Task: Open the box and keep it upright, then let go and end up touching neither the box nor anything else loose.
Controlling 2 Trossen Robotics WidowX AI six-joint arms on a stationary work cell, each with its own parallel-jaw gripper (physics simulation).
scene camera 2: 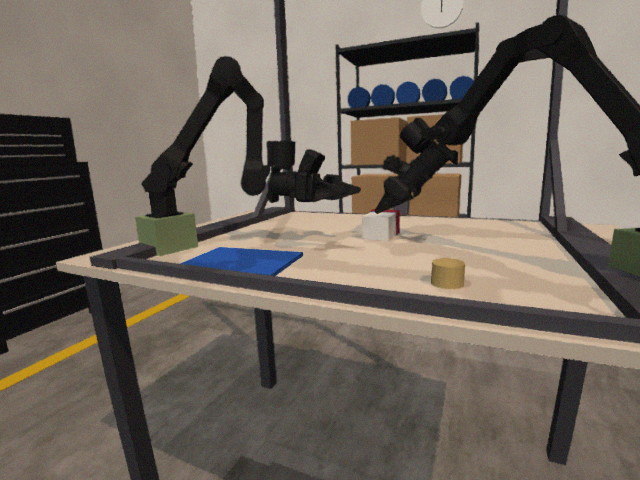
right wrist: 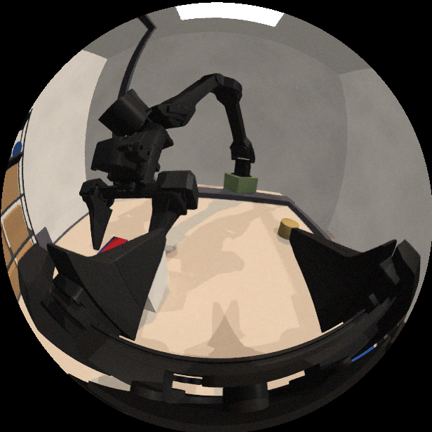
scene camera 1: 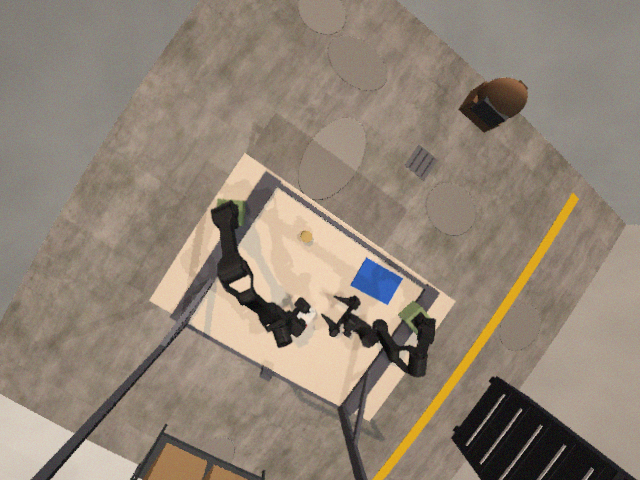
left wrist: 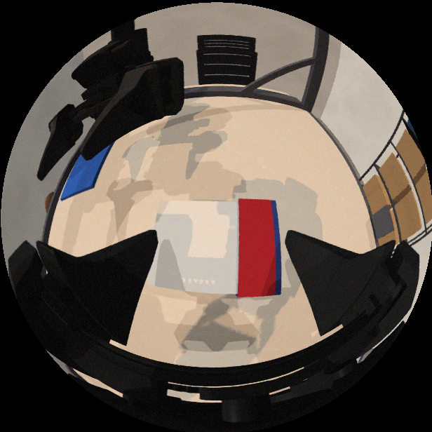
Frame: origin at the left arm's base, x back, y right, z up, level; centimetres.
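Seen in the pictures: left gripper, fingertip midpoint: (scene camera 2: 380, 210); right gripper, fingertip midpoint: (scene camera 2: 354, 190) (scene camera 1: 327, 305); left arm's base at its link origin: (scene camera 1: 229, 212); right arm's base at its link origin: (scene camera 2: 164, 215) (scene camera 1: 419, 321).
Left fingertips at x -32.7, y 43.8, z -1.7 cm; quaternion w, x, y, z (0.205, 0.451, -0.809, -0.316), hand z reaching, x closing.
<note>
Offsets run from my left fingertips to a thing's top centre. Level surfaces: height alone.
The box @[dz -0.5, dx -0.1, dy -0.7 cm] (scene camera 1: 308, 317) (scene camera 2: 378, 226) (left wrist: 200, 245) (right wrist: 159, 284) lies tipped on its side on the table, a white side up. Its red-sided lid @[dz -0.3, dx +1.7, dy +2.0 cm] (scene camera 2: 397, 222) (left wrist: 256, 247) (right wrist: 116, 243) looks shut, with the lid's blue top facing sideways, toward the shelf. My left gripper (scene camera 1: 300, 315) (scene camera 2: 381, 208) (left wrist: 223, 237) (right wrist: 118, 255) is open and empty, pointing down over the box, one finger beyond each end in the left wrist view. Whether a fingertip touches it, I cannot tell. My right gripper (scene camera 1: 329, 305) (scene camera 2: 357, 189) (right wrist: 229, 234) is open and empty, held level above the table beside the box.
A blue mat @[dz -5.7, dx -33.5, dy -17.1 cm] (scene camera 1: 376, 280) (scene camera 2: 245, 259) (left wrist: 87, 172) lies near the table's edge on the right arm's side. A brass-coloured cylinder @[dz -3.0, dx +1.2, dy -35.9 cm] (scene camera 1: 306, 236) (scene camera 2: 447, 273) (right wrist: 288, 228) stands on the table. Dark frame rails (scene camera 2: 361, 294) run along the table @[dz -6.5 cm] (scene camera 2: 516, 289) edges, with uprights behind.
</note>
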